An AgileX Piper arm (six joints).
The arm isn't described. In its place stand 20 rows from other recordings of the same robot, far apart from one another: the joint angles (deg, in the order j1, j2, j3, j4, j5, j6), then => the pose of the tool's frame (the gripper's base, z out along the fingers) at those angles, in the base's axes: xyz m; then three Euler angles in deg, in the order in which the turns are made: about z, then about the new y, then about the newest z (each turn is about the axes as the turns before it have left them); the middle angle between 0 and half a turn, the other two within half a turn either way.
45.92 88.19 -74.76 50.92 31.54 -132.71 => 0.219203, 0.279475, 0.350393, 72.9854, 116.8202, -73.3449
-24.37 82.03 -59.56 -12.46 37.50 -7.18 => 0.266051, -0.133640, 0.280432, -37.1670, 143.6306, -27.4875
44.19 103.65 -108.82 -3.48 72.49 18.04 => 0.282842, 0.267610, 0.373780, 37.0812, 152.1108, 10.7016
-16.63 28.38 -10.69 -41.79 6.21 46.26 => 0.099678, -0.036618, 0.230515, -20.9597, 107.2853, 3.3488
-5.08 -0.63 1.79 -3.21 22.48 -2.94 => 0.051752, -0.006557, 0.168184, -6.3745, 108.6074, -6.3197
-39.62 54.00 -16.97 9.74 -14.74 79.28 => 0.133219, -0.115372, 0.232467, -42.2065, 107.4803, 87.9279
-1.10 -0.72 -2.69 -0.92 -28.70 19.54 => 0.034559, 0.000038, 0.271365, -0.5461, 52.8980, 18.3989
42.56 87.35 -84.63 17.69 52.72 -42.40 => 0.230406, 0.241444, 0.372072, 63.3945, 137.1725, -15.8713
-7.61 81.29 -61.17 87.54 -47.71 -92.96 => 0.291497, -0.106798, 0.350608, -55.9369, 98.3318, -15.8594
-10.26 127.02 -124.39 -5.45 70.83 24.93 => 0.474691, -0.094220, 0.273286, -23.9992, 157.8072, 10.3796
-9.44 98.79 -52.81 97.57 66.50 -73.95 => 0.328868, 0.029181, 0.232828, 57.8613, 99.8062, 56.6375
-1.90 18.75 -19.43 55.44 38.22 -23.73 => 0.068146, 0.044130, 0.272311, 30.0646, 105.7554, 34.6435
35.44 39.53 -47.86 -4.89 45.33 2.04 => 0.103255, 0.066717, 0.363720, 31.3482, 121.8336, -3.5629
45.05 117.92 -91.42 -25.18 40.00 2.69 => 0.337767, 0.303131, 0.208185, 16.3484, 145.2873, -41.3475
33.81 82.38 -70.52 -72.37 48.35 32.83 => 0.293626, 0.118647, 0.372215, -14.5667, 107.7045, -50.5066
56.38 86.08 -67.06 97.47 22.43 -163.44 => 0.165412, 0.310955, 0.351944, 78.9806, 100.1289, -61.1794
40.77 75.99 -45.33 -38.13 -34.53 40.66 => 0.198664, 0.213355, 0.321674, 61.2787, 87.4147, 6.8042
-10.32 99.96 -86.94 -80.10 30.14 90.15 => 0.400294, -0.118642, 0.362472, -40.6846, 101.8993, 4.6717
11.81 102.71 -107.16 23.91 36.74 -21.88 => 0.410164, 0.108302, 0.415706, 27.2091, 114.0737, 4.0895
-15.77 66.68 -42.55 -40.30 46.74 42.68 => 0.190565, -0.098357, 0.268008, -61.1141, 138.5347, -24.6616
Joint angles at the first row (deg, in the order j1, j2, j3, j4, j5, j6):
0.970 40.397 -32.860 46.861 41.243 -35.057
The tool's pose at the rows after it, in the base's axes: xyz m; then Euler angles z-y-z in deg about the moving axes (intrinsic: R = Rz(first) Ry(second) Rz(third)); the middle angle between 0 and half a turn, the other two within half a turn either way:
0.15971, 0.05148, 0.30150, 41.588, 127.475, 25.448
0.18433, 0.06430, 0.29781, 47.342, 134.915, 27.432
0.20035, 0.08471, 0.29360, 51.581, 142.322, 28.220
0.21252, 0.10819, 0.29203, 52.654, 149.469, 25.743
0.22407, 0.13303, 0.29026, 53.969, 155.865, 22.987
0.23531, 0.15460, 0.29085, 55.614, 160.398, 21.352
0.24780, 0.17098, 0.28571, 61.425, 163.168, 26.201
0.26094, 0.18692, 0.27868, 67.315, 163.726, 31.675
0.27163, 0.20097, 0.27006, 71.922, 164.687, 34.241
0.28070, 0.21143, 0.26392, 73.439, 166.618, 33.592
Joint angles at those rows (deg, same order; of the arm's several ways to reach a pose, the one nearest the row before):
1.920 51.468 -38.933 44.087 46.730 -34.906
6.854 59.762 -44.200 37.680 48.783 -30.619
13.934 66.133 -48.993 29.057 50.237 -22.750
21.169 71.757 -54.244 19.554 52.440 -14.287
26.982 77.676 -59.945 12.905 56.181 -9.205
30.686 82.984 -65.804 9.373 60.252 -6.976
32.153 87.926 -70.201 9.161 62.789 -6.231
33.052 92.454 -73.890 10.178 63.235 -6.129
33.991 96.498 -77.027 10.431 63.720 -7.351
34.845 99.890 -80.250 9.158 65.105 -8.118

